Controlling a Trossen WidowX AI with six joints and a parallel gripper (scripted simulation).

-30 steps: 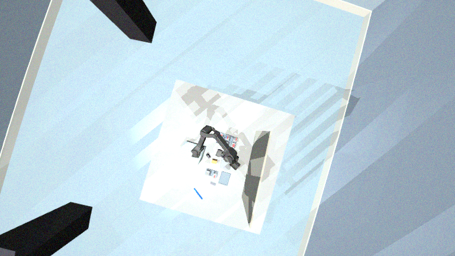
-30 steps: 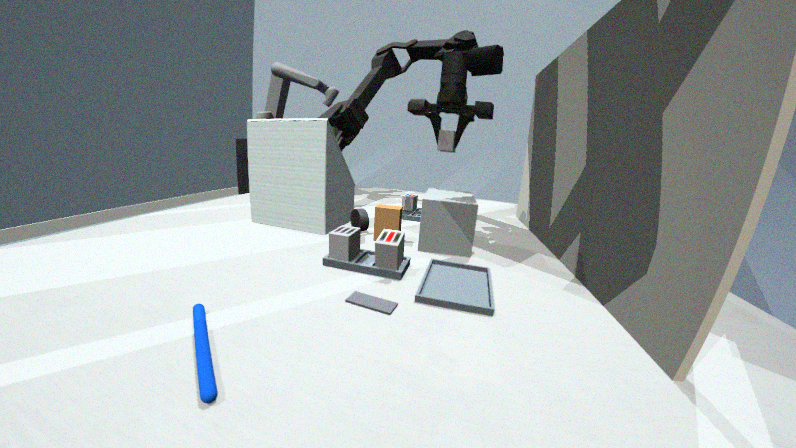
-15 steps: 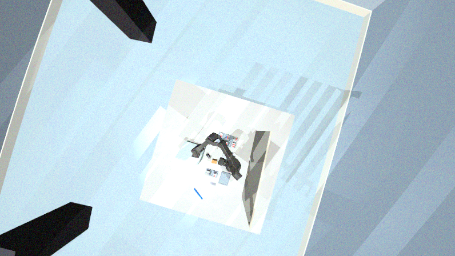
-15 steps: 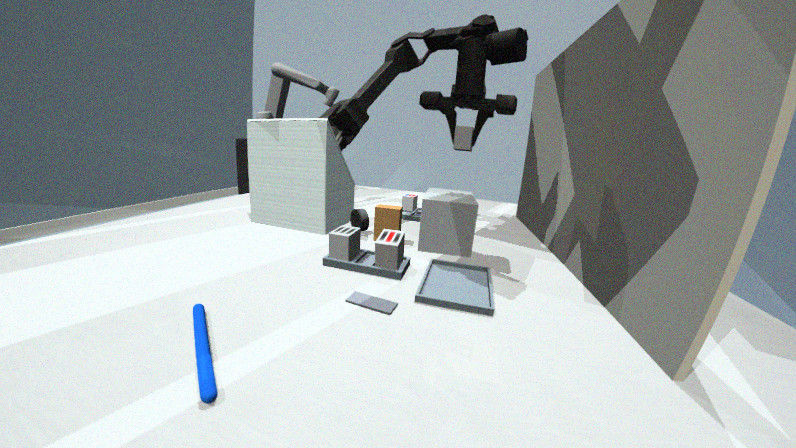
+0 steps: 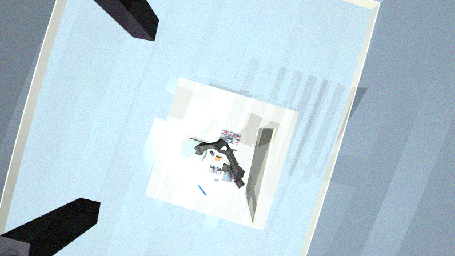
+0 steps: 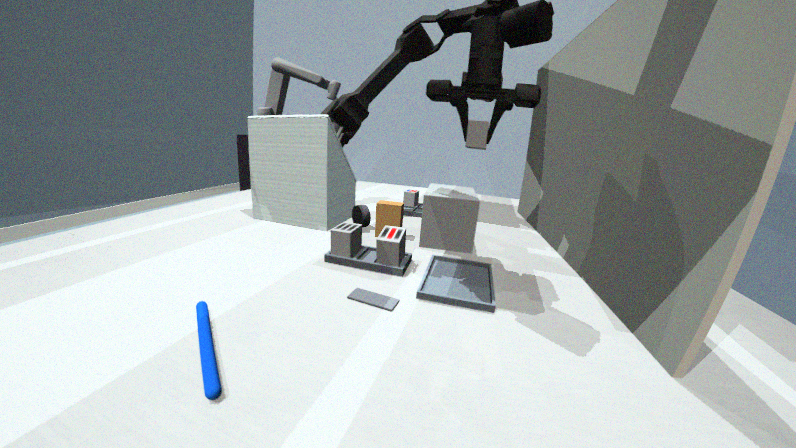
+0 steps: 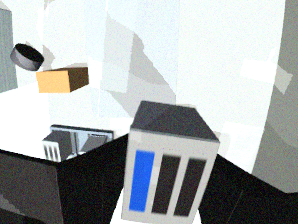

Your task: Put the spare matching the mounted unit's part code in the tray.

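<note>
The grey tray is 1 cm behind my gripper tip, 14 cm to the right of it and 19 cm below it. Also, from my gripper tip: grey spare block 2 cm above; then mounted unit 3 cm behind, 7 cm to the left, 15 cm below; then slanted wall 21 cm ahead, 6 cm to the left, 3 cm above.
</note>
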